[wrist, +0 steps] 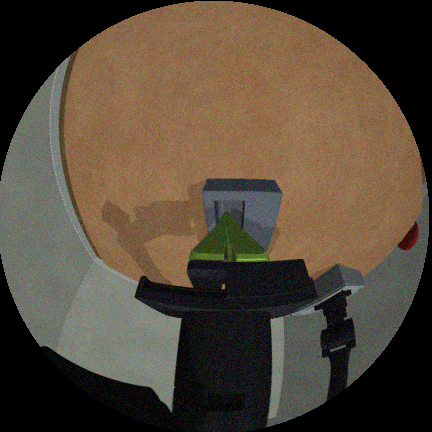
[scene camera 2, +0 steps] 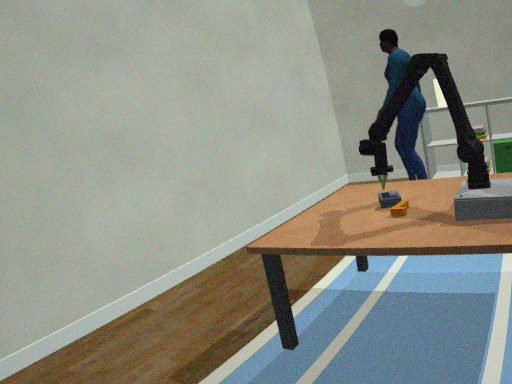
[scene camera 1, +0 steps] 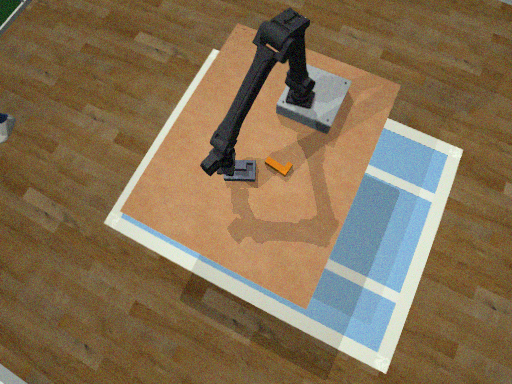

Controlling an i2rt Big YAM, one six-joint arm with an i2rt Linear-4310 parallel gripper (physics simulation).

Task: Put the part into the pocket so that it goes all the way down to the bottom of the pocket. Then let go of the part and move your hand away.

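Places are measured from the arm's base along level axes (x back, y right, z up), in millimetres.
Where they show: gripper, fingertip midpoint: (wrist: 225, 216) (scene camera 2: 383, 189) (scene camera 1: 228, 171); arm's base at its link origin: (wrist: 332, 298) (scene camera 2: 478, 184) (scene camera 1: 300, 98).
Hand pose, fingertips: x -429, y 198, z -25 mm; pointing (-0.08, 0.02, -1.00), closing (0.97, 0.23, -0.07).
Note:
Things, the pixels of their top centre, and the offset from my fingertips. Level surfaces: height alone.
- orange L-shaped piece at its top centre: (scene camera 2: 402, 204) (scene camera 1: 278, 162) dx +114, dy -195, dz -21 mm
- blue-grey block with the pocket, top centre: (wrist: 239, 236) (scene camera 2: 389, 194) (scene camera 1: 239, 169) dx +31, dy -40, dz -14 mm
- wooden table at its surface level: dz -51 mm
The part, an orange L-shaped piece (scene camera 1: 277, 166) (scene camera 2: 398, 212), lies flat on the table, a little apart from the pocket block. It does not show in the wrist view. The blue-grey block with the pocket (scene camera 1: 242, 177) (scene camera 2: 389, 200) (wrist: 263, 206) sits on the table. What shows of its pocket holds no orange. My gripper (scene camera 2: 383, 188) (wrist: 225, 216) is shut and empty, with its green fingertips together and pointing down. It hangs above the block, close over its pocket side. In the first scene view the arm hides the fingertips and part of the block.
The grey base plate of the arm (scene camera 1: 334, 89) (scene camera 2: 477, 208) (wrist: 340, 281) stands on the wooden table (scene camera 1: 175, 185) (scene camera 2: 300, 235), beyond the part. A person in blue (scene camera 2: 397, 61) stands behind the table near a shelf unit. A red object (wrist: 409, 237) shows past the table edge.

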